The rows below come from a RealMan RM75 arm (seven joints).
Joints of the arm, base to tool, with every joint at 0 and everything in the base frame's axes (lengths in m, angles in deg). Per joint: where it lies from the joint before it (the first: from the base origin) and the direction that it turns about. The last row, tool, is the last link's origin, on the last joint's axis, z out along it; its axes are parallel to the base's.
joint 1: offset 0 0 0.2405 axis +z
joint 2: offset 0 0 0 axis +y
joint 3: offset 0 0 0.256 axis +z
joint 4: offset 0 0 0 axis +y
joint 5: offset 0 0 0.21 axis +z
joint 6: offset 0 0 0 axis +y
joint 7: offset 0 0 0.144 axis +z
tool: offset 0 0 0
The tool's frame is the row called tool.
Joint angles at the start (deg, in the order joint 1, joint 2, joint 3, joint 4, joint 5, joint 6, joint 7):
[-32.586 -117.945 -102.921 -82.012 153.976 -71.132 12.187]
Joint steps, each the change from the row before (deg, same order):
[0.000 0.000 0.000 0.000 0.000 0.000 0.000]
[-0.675 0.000 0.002 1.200 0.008 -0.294 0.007]
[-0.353 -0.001 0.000 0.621 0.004 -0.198 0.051]
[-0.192 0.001 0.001 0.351 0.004 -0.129 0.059]
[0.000 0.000 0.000 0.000 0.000 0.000 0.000]
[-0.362 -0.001 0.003 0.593 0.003 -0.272 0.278]
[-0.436 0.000 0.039 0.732 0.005 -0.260 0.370]
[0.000 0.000 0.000 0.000 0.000 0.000 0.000]
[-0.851 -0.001 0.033 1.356 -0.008 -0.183 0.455]
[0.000 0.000 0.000 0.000 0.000 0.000 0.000]
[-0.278 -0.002 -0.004 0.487 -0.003 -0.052 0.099]
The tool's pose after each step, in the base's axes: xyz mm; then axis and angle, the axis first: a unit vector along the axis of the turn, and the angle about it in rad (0 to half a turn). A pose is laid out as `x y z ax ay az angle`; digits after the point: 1 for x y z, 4 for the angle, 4 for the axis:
-173.6 401.1 42.4 -0.8872 -0.4603 0.0326 2.3966
-174.4 402.0 39.1 -0.8858 -0.4624 0.0388 2.4088
-174.8 402.3 37.4 -0.8852 -0.4633 0.0424 2.4156
-175.1 402.5 36.4 -0.8849 -0.4636 0.0447 2.4197
-175.1 402.5 36.4 -0.8849 -0.4636 0.0447 2.4197
-175.4 402.7 34.7 -0.8852 -0.4625 0.0494 2.4274
-175.7 403.0 32.6 -0.8859 -0.4607 0.0550 2.4363
-175.7 403.0 32.6 -0.8859 -0.4607 0.0550 2.4363
-175.6 404.3 29.0 -0.8866 -0.4583 0.0623 2.4491
-175.6 404.3 29.0 -0.8866 -0.4583 0.0623 2.4491
-175.7 404.7 27.8 -0.8865 -0.4582 0.0646 2.4535

